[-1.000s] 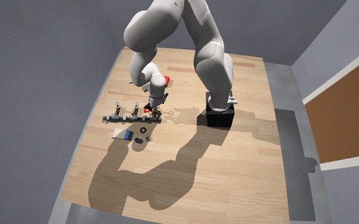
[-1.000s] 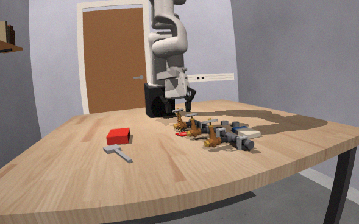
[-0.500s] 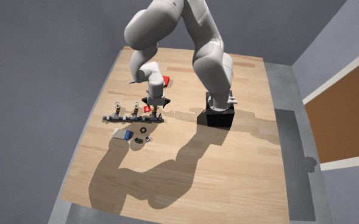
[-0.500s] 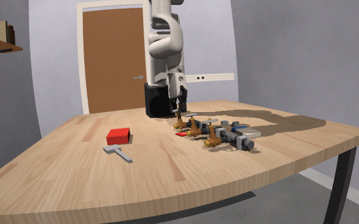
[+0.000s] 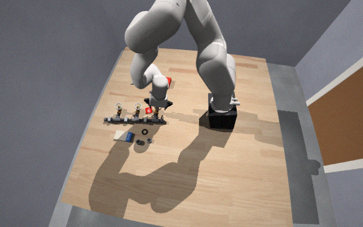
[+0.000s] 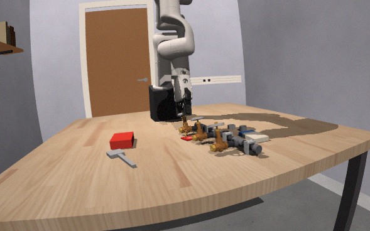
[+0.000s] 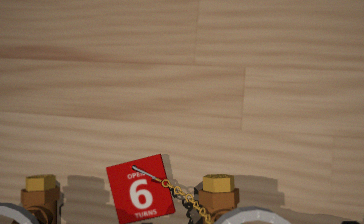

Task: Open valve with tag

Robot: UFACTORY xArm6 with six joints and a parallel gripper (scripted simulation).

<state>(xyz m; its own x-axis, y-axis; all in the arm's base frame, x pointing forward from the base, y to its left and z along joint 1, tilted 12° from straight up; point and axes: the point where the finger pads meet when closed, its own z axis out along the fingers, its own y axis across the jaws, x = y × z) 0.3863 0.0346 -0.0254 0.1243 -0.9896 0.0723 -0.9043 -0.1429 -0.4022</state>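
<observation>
Right now my hand is 80 mm short of the red tag, 10 mm to the left of it and 80 mm above it. Round my hand: grey hammer-like tool: 210 mm ahead, 250 mm to the right, 80 mm below; then grey box: 190 mm ahead, 210 mm to the left, 80 mm below; then red box: 50 mm ahead, 250 mm to the right, 70 mm below.
</observation>
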